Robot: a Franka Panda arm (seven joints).
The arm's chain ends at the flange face. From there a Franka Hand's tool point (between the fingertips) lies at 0.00 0.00 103.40 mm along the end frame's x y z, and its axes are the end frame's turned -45 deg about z.
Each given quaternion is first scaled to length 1.
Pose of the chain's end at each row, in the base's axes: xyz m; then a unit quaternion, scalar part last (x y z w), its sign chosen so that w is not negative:
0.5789 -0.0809 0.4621 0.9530 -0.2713 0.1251 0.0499
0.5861 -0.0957 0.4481 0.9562 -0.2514 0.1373 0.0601
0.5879 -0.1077 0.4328 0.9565 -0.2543 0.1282 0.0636
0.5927 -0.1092 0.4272 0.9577 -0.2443 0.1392 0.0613
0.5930 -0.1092 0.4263 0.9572 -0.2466 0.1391 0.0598
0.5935 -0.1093 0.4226 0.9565 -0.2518 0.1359 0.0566
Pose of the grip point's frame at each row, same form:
0.6008 -0.0978 0.3625 0.9843 0.1141 0.0965 0.0940
0.6101 -0.1147 0.3493 0.9796 0.1337 0.1039 0.1081
0.6099 -0.1270 0.3336 0.9810 0.1311 0.0941 0.1078
0.6172 -0.1284 0.3286 0.9783 0.1408 0.1051 0.1099
0.6175 -0.1281 0.3276 0.9787 0.1385 0.1056 0.1085
0.6174 -0.1276 0.3237 0.9801 0.1334 0.1039 0.1043

